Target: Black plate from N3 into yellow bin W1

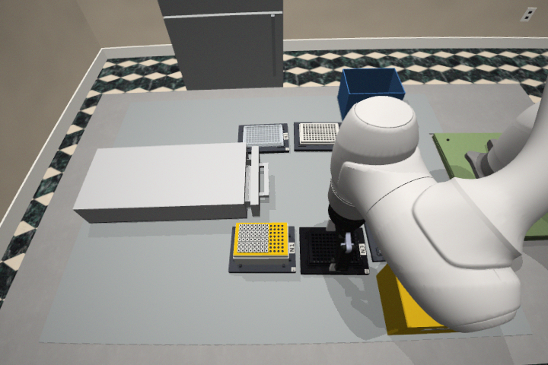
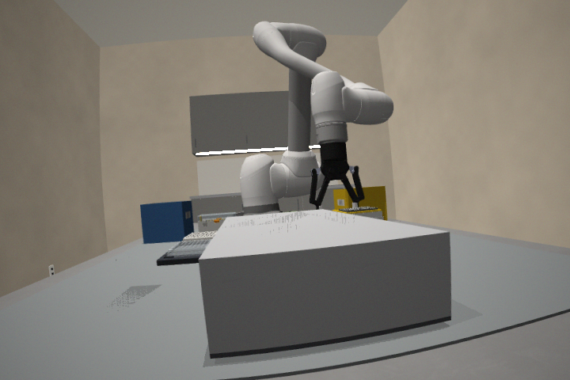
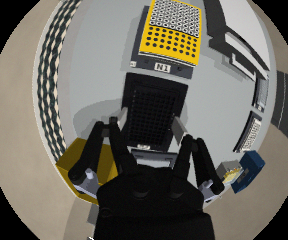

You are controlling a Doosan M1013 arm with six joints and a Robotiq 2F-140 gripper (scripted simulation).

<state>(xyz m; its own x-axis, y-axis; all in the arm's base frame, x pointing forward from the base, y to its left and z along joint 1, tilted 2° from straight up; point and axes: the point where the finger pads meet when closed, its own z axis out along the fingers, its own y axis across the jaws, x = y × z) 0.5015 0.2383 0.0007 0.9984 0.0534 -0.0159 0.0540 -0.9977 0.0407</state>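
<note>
My gripper is now 20 mm above the black plate. Also, from my hand: yellow-framed tip rack (170 mm ahead, 20 mm above); then pale lid (170 mm behind, 50 mm to the right, 20 mm below); then black nest N3 (30 mm below).
</note>
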